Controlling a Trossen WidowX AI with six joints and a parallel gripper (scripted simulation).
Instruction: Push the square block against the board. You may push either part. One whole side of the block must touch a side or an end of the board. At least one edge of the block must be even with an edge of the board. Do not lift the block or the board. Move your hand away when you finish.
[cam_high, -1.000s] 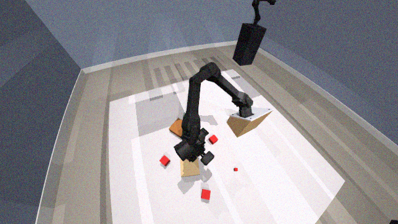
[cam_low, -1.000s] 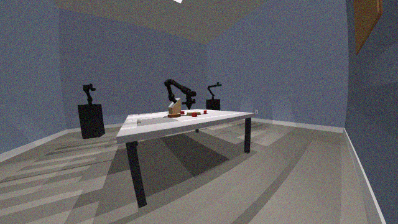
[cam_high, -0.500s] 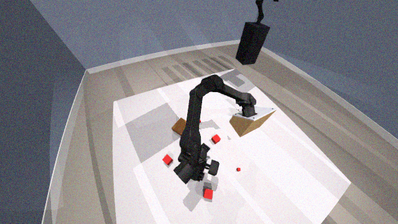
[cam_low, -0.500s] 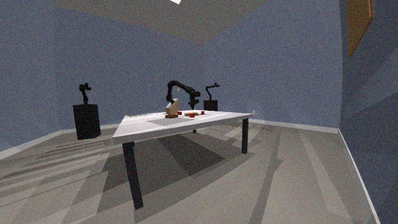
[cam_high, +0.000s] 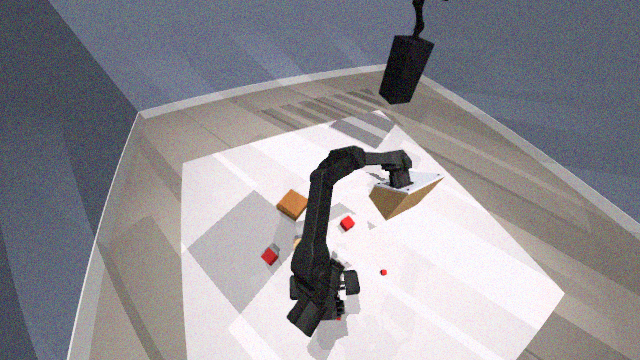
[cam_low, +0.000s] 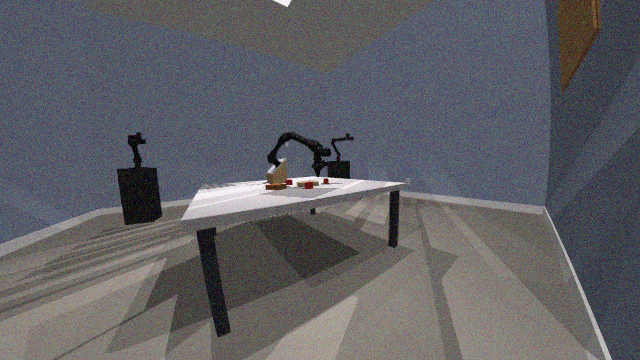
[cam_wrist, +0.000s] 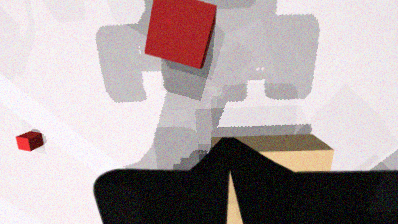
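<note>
Now: the tan board 10 cm to the right of my gripper tip, 4 cm below it and 2 cm ahead of it. Round my gripper tip: square block (33 cm to the right, 4 cm below, 2 cm ahead).
</note>
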